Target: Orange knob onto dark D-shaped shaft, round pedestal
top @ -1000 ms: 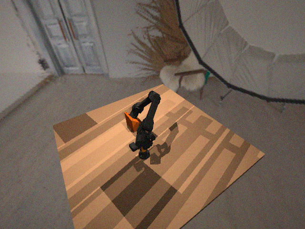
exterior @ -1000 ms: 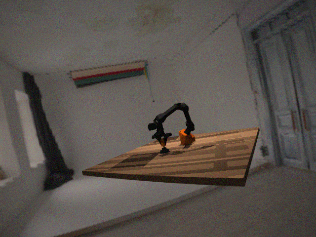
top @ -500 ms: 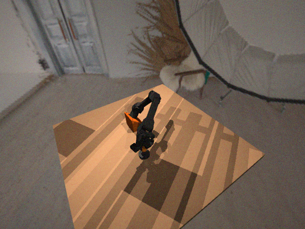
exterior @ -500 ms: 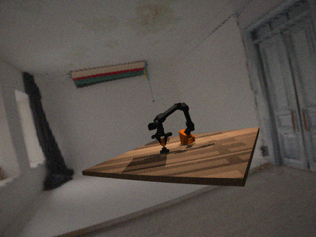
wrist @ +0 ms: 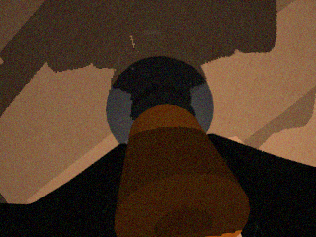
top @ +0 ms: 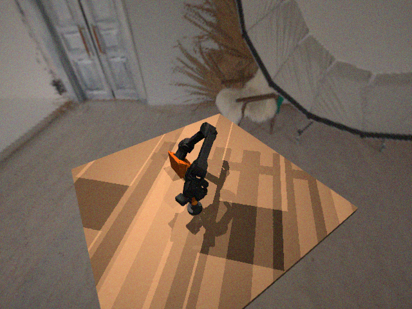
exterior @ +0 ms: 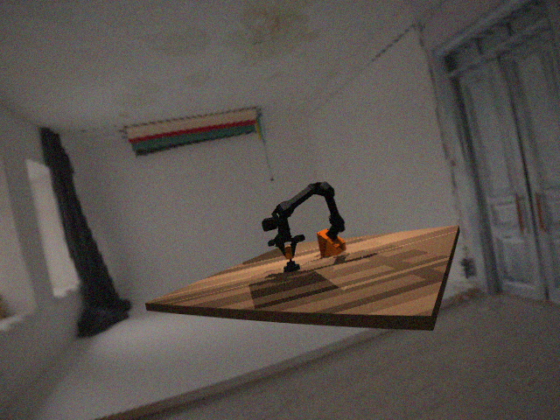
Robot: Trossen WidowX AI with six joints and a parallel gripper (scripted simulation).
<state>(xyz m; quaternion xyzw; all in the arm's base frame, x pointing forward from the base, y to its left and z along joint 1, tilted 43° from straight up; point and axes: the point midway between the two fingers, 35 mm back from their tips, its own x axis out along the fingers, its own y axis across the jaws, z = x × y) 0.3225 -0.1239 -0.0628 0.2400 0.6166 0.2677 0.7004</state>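
The orange knob lies 20 mm above my gripper tip. From my gripper tip the other things lie so: pedestal 40 mm below.
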